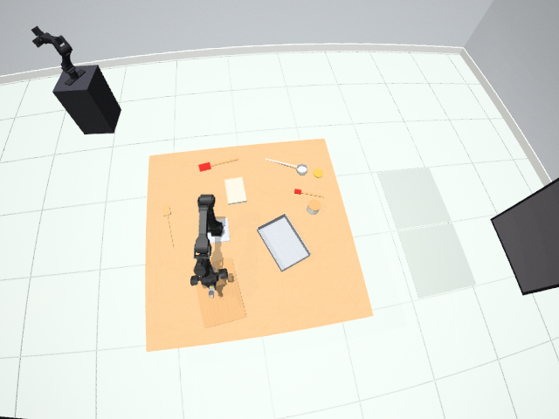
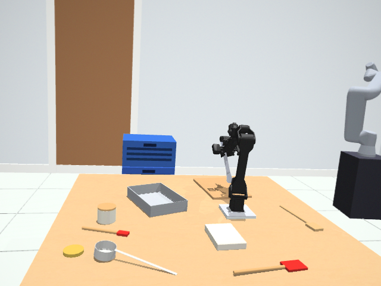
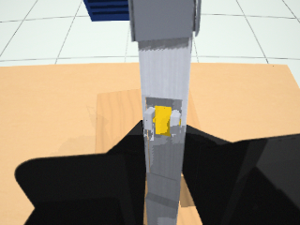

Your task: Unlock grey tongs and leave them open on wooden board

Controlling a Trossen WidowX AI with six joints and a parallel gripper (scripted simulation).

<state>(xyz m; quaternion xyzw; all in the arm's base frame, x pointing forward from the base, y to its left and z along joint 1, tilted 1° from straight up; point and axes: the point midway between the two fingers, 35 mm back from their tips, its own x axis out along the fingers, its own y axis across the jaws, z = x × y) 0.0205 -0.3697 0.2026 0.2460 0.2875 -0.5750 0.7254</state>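
The wooden board lies 3 cm to the left of my gripper tip and 19 cm below it. From my gripper tip the other things lie so: grey roasting tin (39 cm ahead, 31 cm to the left, 17 cm below); then white block (9 cm ahead, 68 cm to the left, 18 cm below); then lidded jar (59 cm ahead, 55 cm to the left, 16 cm below).
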